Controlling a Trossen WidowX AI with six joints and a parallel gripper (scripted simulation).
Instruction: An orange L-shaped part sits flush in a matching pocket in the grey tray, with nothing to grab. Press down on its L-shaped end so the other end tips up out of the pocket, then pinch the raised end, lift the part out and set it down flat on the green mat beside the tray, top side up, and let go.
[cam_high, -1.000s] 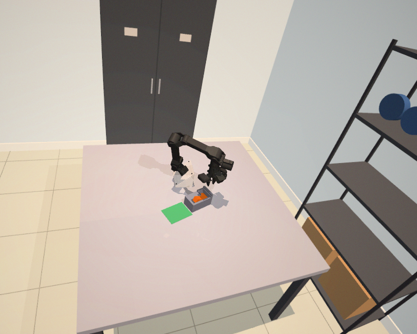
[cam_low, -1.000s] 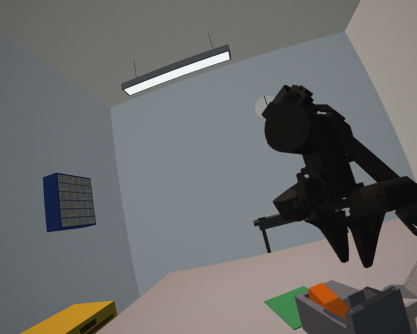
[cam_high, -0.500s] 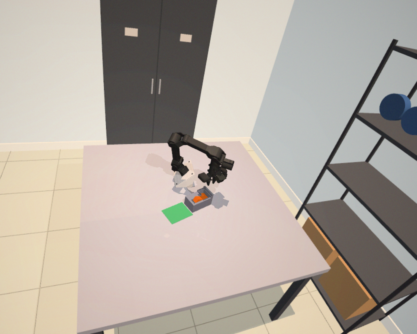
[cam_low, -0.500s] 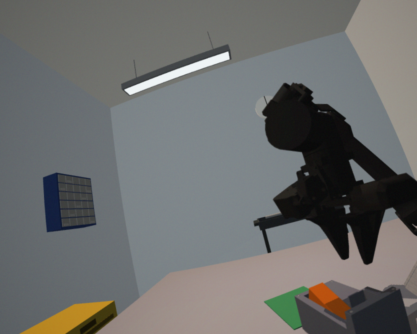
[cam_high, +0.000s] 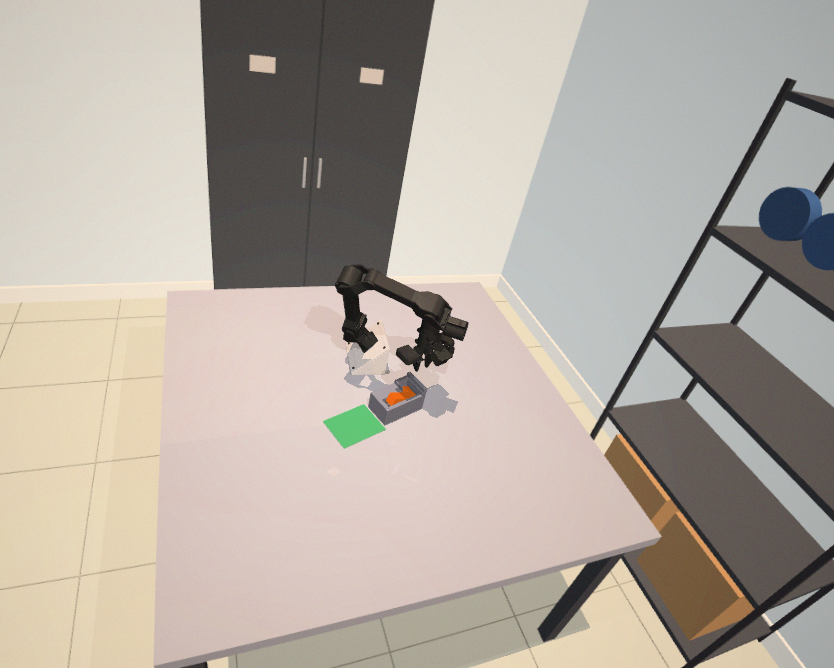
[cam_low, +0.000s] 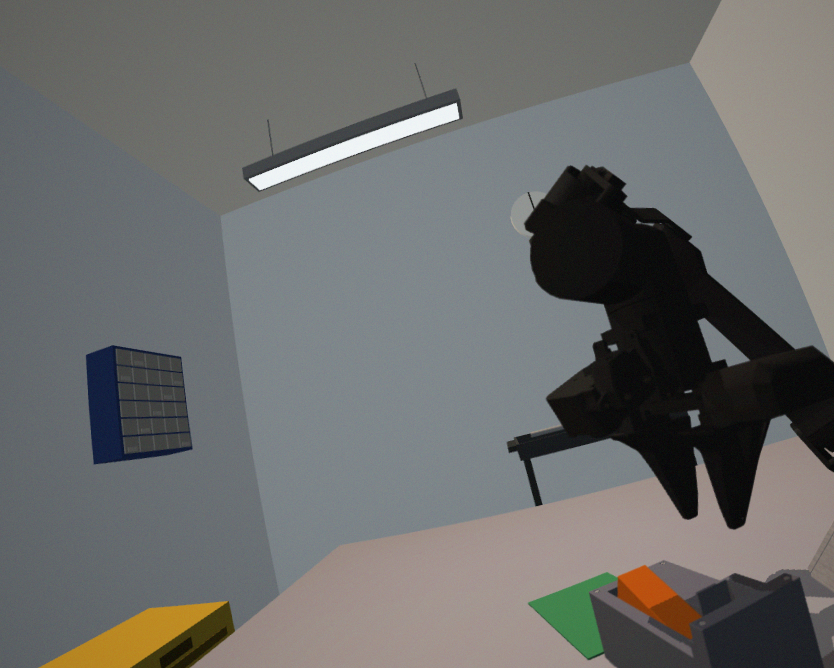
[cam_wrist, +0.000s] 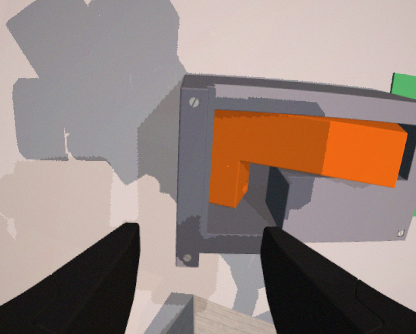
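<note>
The orange L-shaped part lies 10 mm ahead of my gripper tip, 40 mm to the right of it and 100 mm below it. Round my gripper tip: green mat: 60 mm ahead, 210 mm to the right, 160 mm below.
</note>
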